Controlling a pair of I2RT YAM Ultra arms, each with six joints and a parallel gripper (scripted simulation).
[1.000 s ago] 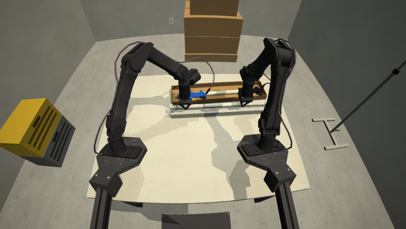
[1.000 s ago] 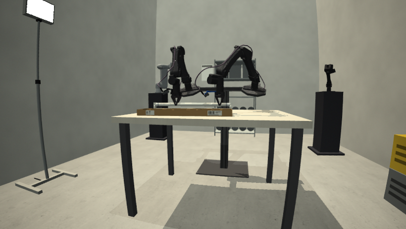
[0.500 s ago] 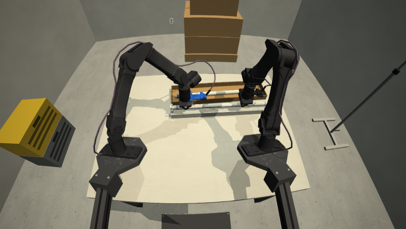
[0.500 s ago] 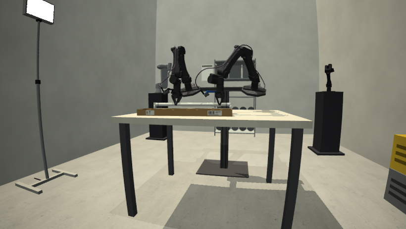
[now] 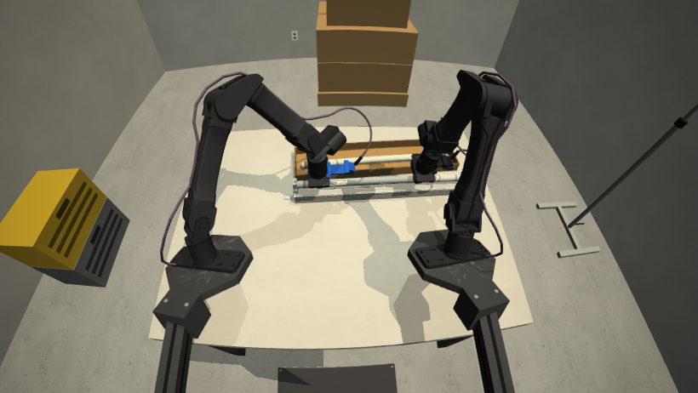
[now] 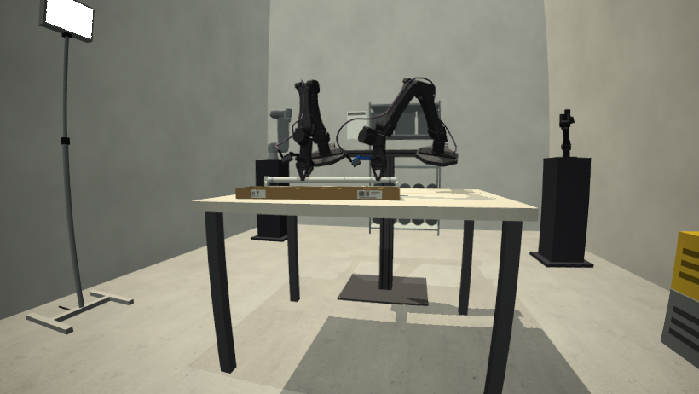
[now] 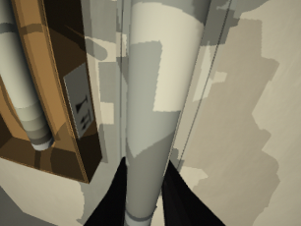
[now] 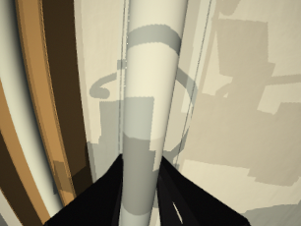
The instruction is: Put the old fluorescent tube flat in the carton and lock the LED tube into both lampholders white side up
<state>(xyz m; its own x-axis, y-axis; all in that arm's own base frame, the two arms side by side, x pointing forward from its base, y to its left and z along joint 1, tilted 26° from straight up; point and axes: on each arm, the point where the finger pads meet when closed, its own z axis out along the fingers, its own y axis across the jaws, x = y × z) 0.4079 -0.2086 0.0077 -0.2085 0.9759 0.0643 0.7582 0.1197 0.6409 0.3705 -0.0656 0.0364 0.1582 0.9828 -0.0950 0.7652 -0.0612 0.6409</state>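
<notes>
My right hand is 12 cm to the right of the white light fixture and 1 cm above it. Round my right hand: old fluorescent tube: 14 cm ahead, 12 cm to the left, 5 cm below; LED tube: 12 cm to the left; brown carton: 15 cm ahead, 12 cm to the left, 5 cm below.
</notes>
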